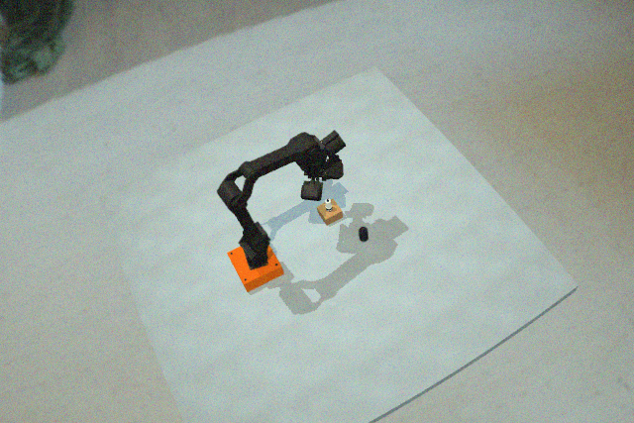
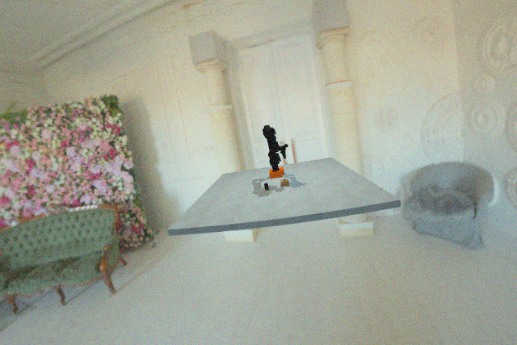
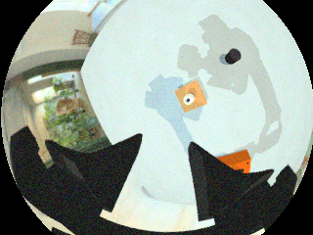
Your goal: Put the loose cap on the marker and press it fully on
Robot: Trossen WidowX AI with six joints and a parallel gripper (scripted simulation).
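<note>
The marker cap is 17 cm below my gripper tip, 15 cm to the right of it and 9 cm ahead of it.
</note>
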